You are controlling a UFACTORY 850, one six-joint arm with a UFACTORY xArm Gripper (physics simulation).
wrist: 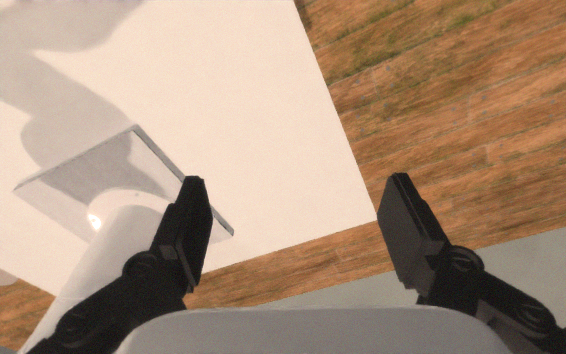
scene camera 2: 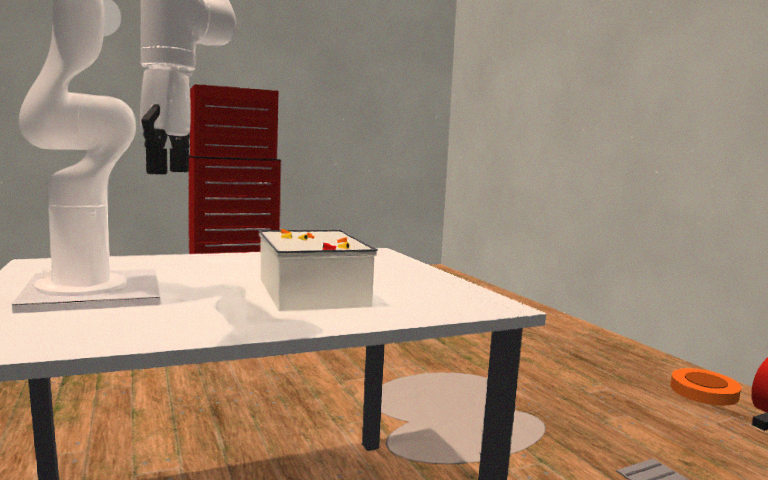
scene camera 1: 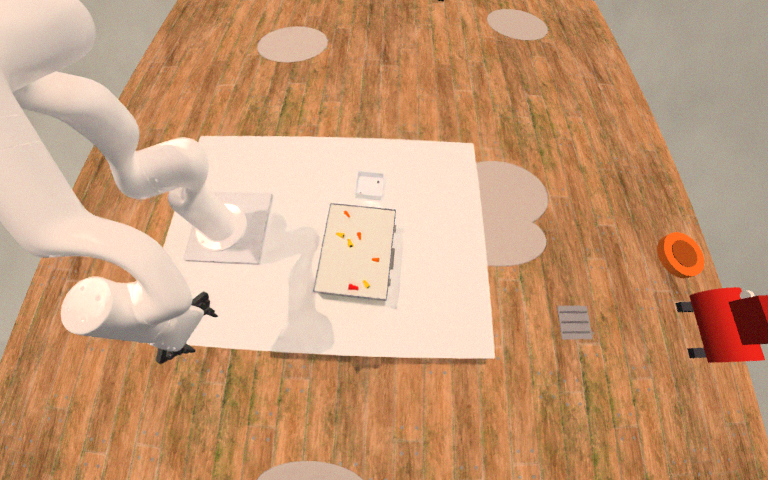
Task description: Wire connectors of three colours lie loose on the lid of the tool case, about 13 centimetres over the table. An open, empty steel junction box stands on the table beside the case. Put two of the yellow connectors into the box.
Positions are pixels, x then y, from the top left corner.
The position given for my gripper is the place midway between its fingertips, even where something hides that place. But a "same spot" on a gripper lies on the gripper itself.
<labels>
My gripper shows in the wrist view, in scene camera 2 and in scene camera 1 (202, 330). One and the same spot on my gripper: (wrist: 453, 277) is (scene camera 2: 164, 140). One and the same spot on a tool case: (scene camera 2: 298, 274) is (scene camera 1: 329, 295).
</labels>
